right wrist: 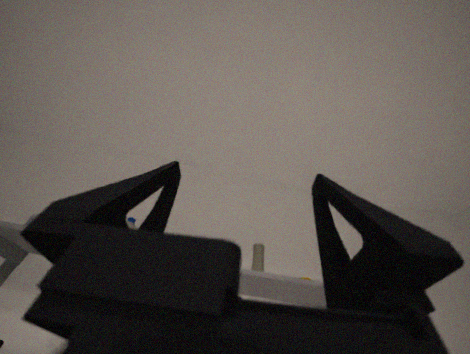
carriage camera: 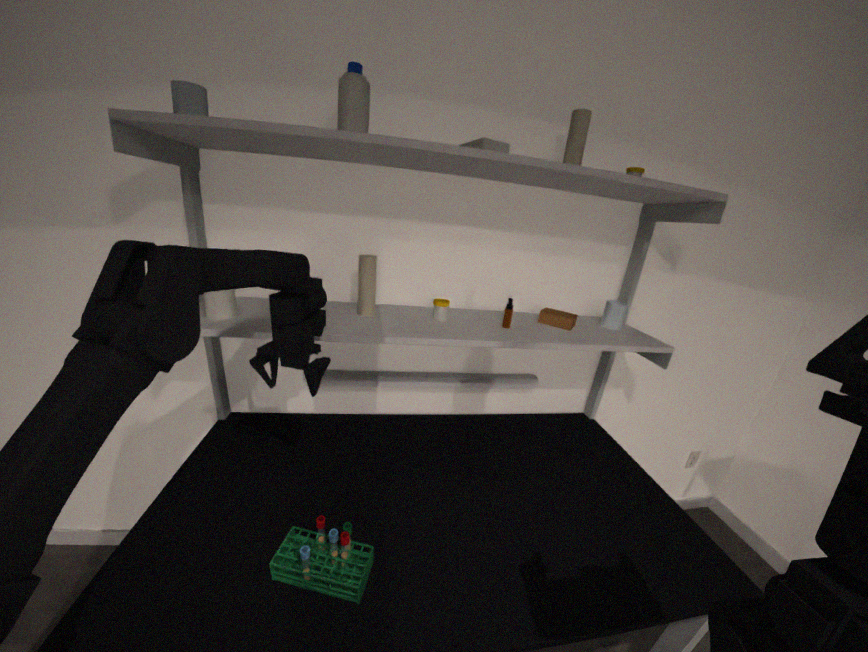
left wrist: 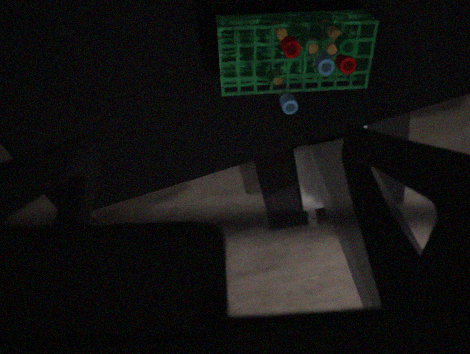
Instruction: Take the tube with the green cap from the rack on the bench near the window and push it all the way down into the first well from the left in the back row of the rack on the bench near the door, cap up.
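Places are measured from the left arm's base along level axes (x ahead, y left, z up), in metres.
Pixels of known places: left gripper, fingertip midpoint: [carriage camera: 293, 391] [left wrist: 220, 144]; right gripper, fingertip midpoint: [right wrist: 246, 174].
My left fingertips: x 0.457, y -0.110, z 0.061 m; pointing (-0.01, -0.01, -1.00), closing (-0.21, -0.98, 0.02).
Ahead of a thing's pixels: the offset from my left fingertips to its middle. Level surfaces: height alone.
A green rack @[dx -0.116, dy -0.082, dz -0.363 m] [carriage camera: 329, 588] [left wrist: 300, 91] stands on the black bench, low and left of centre in the carriage view and at the top of the left wrist view. A tube with a green cap @[dx -0.091, dy -0.129, dz -0.328 m] [carriage camera: 347, 527] [left wrist: 348, 47] stands in it, cap up, in a back-row position in the carriage view, close to a red-capped tube @[dx -0.113, dy -0.127, dz -0.328 m] [carriage camera: 345, 538] [left wrist: 346, 64]. My left gripper [carriage camera: 292, 389] [left wrist: 220, 144] is open and empty, high above the bench, pointing down. My right gripper [right wrist: 246, 174] is open and empty, facing the wall, partly cut off at the carriage view's right edge. The second rack does not show.
Another red-capped tube @[dx -0.079, dy -0.068, dz -0.328 m] [carriage camera: 320, 522] [left wrist: 291, 47] and two blue-capped tubes, one @[dx -0.108, dy -0.104, dz -0.328 m] [carriage camera: 333, 535] [left wrist: 326, 66] beside the red one and one @[dx -0.145, dy -0.055, dz -0.328 m] [carriage camera: 305, 553] [left wrist: 289, 105] at the front, share the rack. A lower shelf @[dz +0.065 m] [carriage camera: 421, 336] and upper shelf [carriage camera: 421, 155] with bottles and jars span behind the bench @[dz -0.391 m] [carriage camera: 456, 484].
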